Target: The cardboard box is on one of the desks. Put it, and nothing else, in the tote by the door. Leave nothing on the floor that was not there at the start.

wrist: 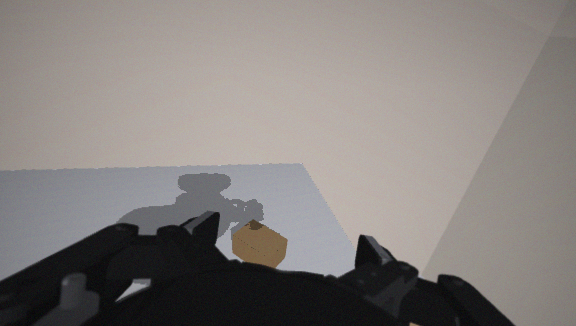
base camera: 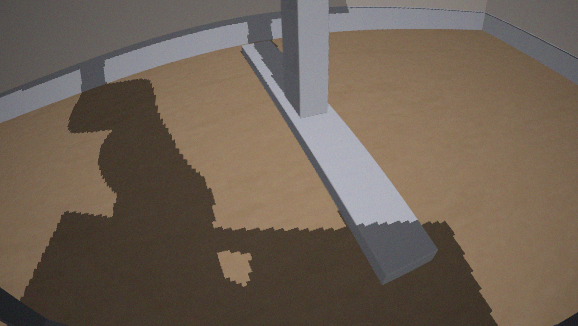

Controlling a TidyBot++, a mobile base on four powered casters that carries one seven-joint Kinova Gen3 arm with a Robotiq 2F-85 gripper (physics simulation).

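Frame: origin at the arm's base, x ahead, y left, z up, level; metres.
Seen in the pictures: gripper, fingertip midpoint: (wrist: 286, 238).
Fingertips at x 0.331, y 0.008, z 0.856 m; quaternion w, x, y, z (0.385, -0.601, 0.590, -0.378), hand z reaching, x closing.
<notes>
A point is followed by its place in that frame.
The brown cardboard box (wrist: 260, 245) @(z 0.603, x 0.561, y 0.058 m) rests on the pale grey desk top (wrist: 60, 210) @(z 0.553, x 0.610, y 0.520 m), near its right end, in the wrist view. Its lower part is hidden behind the black body of the gripper. My gripper (wrist: 286, 238) @(z 0.856, x 0.331, y 0.008 m) is open, with its fingertips wide apart. The box shows in the gap between the fingertips, nearer the left one, and no finger is seen touching it. A dark patch of shadow lies on the box's top corner. The tote does not show in either view.
In the base view the desk's grey foot bar (base camera: 360, 170) @(z -0.372, x 0.442, y -0.079 m) and upright leg (base camera: 314, 65) @(z -0.276, x 0.574, y -0.019 m) stand close ahead on the wooden floor (base camera: 475, 125) @(z -0.397, x 0.602, y -0.369 m). A white baseboard (base camera: 175, 46) @(z -0.350, x 0.920, y 0.351 m) runs behind them. In the wrist view a wall (wrist: 250, 90) @(z 0.785, x 0.996, y 0.196 m) rises behind the desk, with another wall (wrist: 535, 200) @(z 0.467, x 1.171, y -0.943 m) to the right.
</notes>
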